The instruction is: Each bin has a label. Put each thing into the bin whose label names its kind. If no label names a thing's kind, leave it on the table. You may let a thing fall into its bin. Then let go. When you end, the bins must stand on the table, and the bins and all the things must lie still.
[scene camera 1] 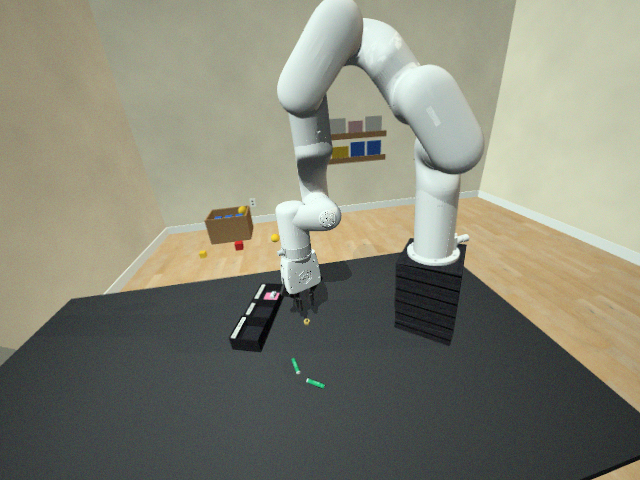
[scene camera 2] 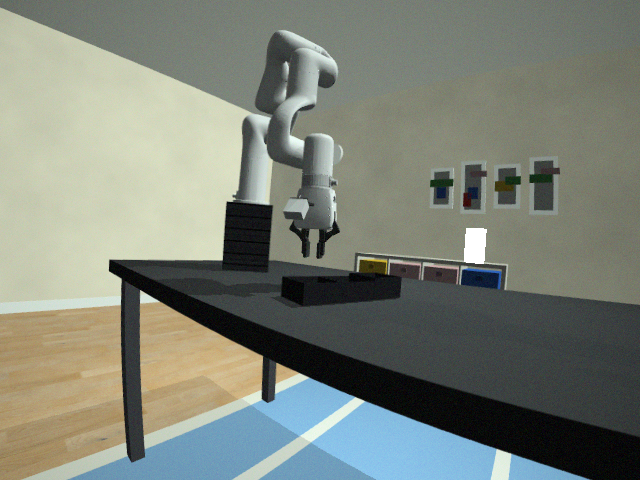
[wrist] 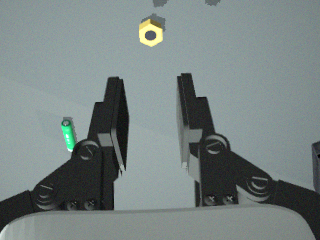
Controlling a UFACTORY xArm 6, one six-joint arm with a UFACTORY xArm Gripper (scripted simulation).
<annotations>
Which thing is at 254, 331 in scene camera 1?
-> A black bin.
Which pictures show the gripper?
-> Scene camera 1, scene camera 2 and the wrist view: all of them.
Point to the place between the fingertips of the gripper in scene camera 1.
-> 305, 305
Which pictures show the black bin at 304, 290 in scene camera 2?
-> Scene camera 1 and scene camera 2 only.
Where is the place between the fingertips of the gripper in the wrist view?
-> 151, 95
</annotations>
